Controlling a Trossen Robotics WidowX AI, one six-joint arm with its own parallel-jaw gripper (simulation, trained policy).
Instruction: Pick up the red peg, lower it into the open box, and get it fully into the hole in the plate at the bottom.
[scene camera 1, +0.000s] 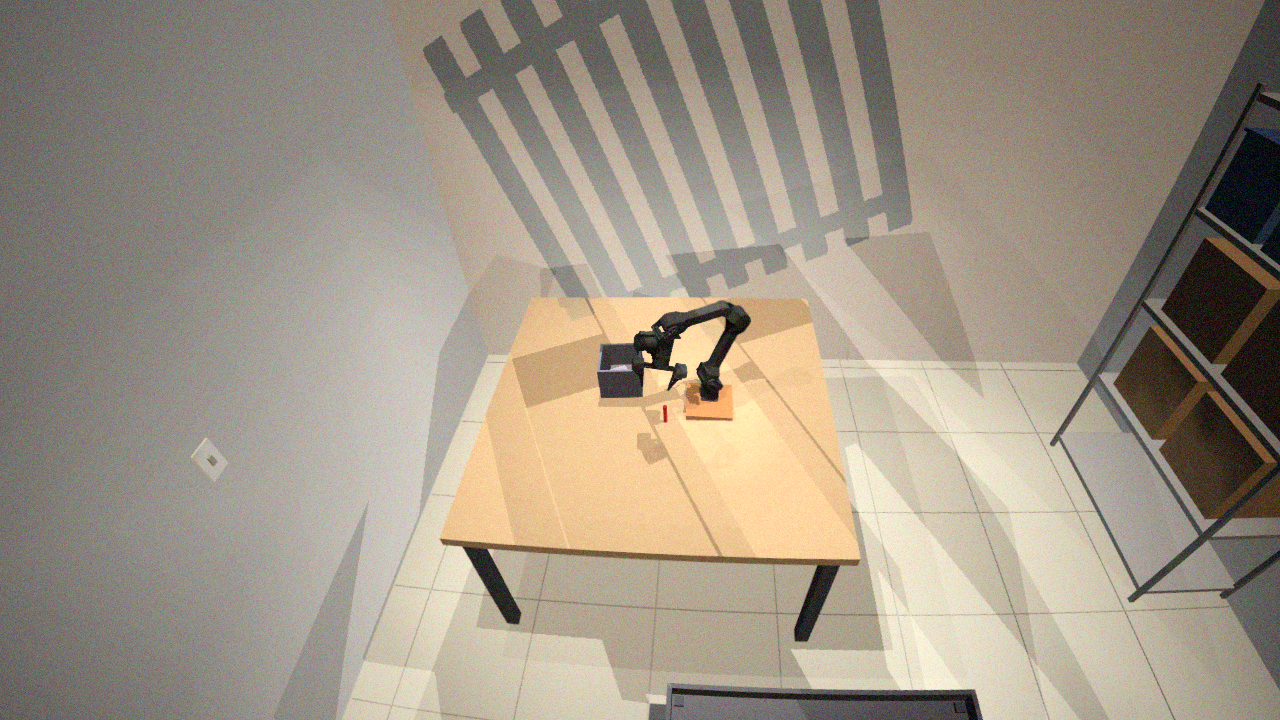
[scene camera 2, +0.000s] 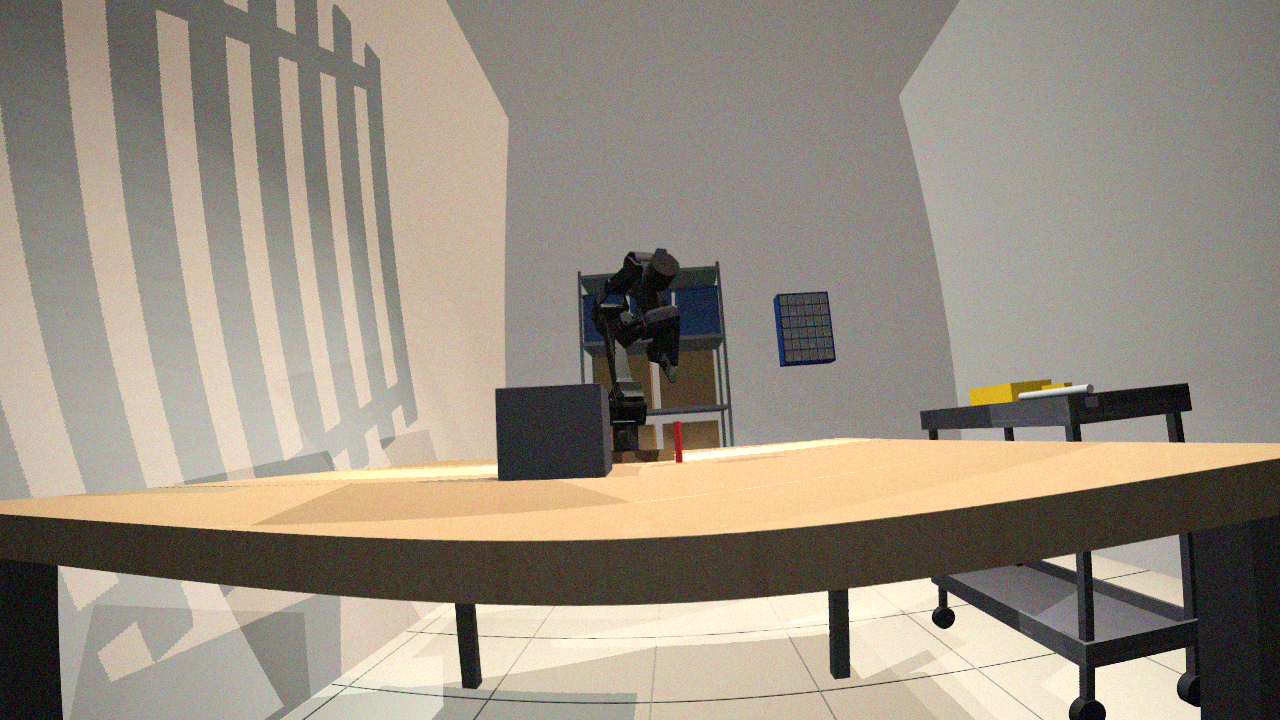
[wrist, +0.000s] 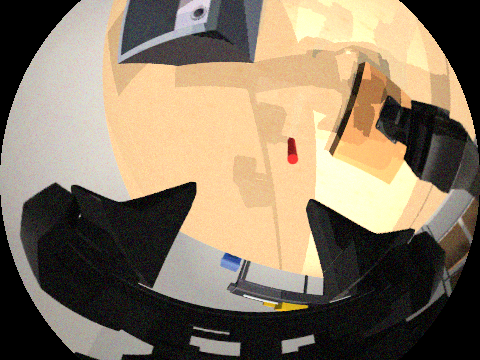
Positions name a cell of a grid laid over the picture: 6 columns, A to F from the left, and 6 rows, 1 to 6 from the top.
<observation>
My gripper shows in scene camera 1 (D4), in scene camera 2 (D4) and in the wrist view (D4).
</observation>
